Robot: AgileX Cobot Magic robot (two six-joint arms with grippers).
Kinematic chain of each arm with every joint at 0, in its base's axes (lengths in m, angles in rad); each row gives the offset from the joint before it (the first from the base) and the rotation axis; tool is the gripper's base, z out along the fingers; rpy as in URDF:
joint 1: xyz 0 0 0.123 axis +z
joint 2: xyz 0 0 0 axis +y
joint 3: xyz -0.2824 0 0.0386 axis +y
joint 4: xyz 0.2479 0 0.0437 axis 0.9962 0 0.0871
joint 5: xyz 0 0 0 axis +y
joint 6: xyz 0.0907 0 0.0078 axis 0.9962 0 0.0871
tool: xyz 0 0 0 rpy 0 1.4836 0
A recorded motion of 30 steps. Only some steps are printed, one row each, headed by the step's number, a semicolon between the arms.
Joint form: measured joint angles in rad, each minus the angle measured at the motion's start. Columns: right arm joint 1, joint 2, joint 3, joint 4, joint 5, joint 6; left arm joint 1, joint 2, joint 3, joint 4, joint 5, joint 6.
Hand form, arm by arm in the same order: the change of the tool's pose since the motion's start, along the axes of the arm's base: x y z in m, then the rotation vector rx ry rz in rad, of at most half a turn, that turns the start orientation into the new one. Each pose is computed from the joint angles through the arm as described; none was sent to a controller.
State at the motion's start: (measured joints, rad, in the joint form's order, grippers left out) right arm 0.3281 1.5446 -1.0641 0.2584 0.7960 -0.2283; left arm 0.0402 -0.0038 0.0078 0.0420 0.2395 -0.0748
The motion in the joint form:
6: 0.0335 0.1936 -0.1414 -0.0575 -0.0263 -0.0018; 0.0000 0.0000 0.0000 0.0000 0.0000 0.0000
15: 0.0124 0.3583 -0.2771 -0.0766 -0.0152 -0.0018; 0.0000 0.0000 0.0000 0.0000 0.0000 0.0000
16: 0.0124 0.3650 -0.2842 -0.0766 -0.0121 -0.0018; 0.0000 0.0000 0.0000 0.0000 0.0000 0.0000
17: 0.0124 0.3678 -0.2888 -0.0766 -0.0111 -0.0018; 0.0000 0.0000 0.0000 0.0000 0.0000 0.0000
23: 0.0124 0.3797 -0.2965 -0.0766 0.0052 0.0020; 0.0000 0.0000 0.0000 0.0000 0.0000 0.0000
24: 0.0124 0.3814 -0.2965 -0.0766 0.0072 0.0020; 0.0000 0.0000 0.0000 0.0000 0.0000 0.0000
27: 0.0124 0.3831 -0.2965 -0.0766 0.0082 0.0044; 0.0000 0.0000 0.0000 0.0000 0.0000 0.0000
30: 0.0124 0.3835 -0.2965 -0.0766 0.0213 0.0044; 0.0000 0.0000 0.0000 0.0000 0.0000 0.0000
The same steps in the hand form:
6: 0.0415 0.0224 -0.0254 -0.0612 0.0059 0.0531; 0.0000 0.0000 0.0000 0.0000 0.0000 0.0000
15: 0.0798 0.0270 -0.0512 -0.0892 0.0389 0.0433; 0.0000 0.0000 0.0000 0.0000 0.0000 0.0000
16: 0.0812 0.0275 -0.0521 -0.0898 0.0415 0.0439; 0.0000 0.0000 0.0000 0.0000 0.0000 0.0000
17: 0.0821 0.0278 -0.0520 -0.0895 0.0407 0.0440; 0.0000 0.0000 0.0000 0.0000 0.0000 0.0000
23: 0.0829 0.0283 -0.0551 -0.0936 0.0612 0.0438; 0.0000 0.0000 0.0000 0.0000 0.0000 0.0000
24: 0.0828 0.0283 -0.0558 -0.0946 0.0647 0.0443; 0.0000 0.0000 0.0000 0.0000 0.0000 0.0000
27: 0.0828 0.0283 -0.0565 -0.0947 0.0679 0.0423; 0.0000 0.0000 0.0000 0.0000 0.0000 0.0000
30: 0.0817 0.0281 -0.0570 -0.0980 0.0808 0.0449; 0.0000 0.0000 0.0000 0.0000 0.0000 0.0000

